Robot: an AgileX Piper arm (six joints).
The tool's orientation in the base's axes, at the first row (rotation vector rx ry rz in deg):
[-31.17, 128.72, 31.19]
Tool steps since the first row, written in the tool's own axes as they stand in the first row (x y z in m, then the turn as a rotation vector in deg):
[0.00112, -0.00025, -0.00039, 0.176, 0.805, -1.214]
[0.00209, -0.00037, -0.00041, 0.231, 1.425, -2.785]
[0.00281, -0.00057, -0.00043, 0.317, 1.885, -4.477]
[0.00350, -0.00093, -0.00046, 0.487, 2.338, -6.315]
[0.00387, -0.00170, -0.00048, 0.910, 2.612, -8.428]
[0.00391, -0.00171, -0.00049, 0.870, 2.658, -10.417]
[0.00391, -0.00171, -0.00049, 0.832, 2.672, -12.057]
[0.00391, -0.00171, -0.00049, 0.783, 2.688, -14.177]
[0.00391, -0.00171, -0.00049, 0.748, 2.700, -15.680]
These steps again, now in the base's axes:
[-0.00079, -0.00065, -0.00064, -1.226, -0.024, 0.805]
[-0.00135, -0.00097, -0.00138, -2.480, -0.363, 1.886]
[-0.00171, -0.00130, -0.00195, -3.737, -0.905, 2.986]
[-0.00197, -0.00175, -0.00252, -5.125, -1.548, 4.114]
[-0.00181, -0.00248, -0.00295, -6.733, -2.538, 5.187]
[-0.00183, -0.00250, -0.00298, -7.859, -3.550, 6.479]
[-0.00183, -0.00250, -0.00298, -8.770, -4.403, 7.543]
[-0.00183, -0.00250, -0.00298, -9.948, -5.507, 8.918]
[-0.00183, -0.00250, -0.00298, -10.783, -6.289, 9.893]

